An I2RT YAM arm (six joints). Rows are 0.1 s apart.
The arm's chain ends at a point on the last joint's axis. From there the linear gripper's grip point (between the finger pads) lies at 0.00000 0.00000 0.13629 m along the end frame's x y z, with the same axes.
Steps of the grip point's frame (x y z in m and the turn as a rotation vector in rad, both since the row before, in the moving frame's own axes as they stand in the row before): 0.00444 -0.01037 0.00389 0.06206 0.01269 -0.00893; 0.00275 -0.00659 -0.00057 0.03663 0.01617 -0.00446; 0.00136 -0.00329 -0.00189 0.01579 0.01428 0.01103; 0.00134 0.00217 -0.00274 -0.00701 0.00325 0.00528; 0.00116 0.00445 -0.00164 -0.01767 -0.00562 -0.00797; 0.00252 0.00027 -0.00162 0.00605 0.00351 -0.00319; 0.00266 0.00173 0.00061 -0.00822 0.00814 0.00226; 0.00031 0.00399 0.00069 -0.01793 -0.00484 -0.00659
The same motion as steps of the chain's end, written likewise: 0.00275 -0.00191 0.00416 0.06206 0.01269 -0.00893; 0.00056 -0.00159 -0.00046 0.03663 0.01617 -0.00446; -0.00060 -0.00115 -0.00186 0.01579 0.01428 0.01103; 0.00090 0.00121 -0.00274 -0.00701 0.00325 0.00528; 0.00192 0.00204 -0.00162 -0.01767 -0.00562 -0.00797; 0.00204 0.00110 -0.00162 0.00605 0.00351 -0.00319; 0.00155 0.00061 0.00062 -0.00822 0.00814 0.00226; 0.00096 0.00154 0.00071 -0.01793 -0.00484 -0.00659
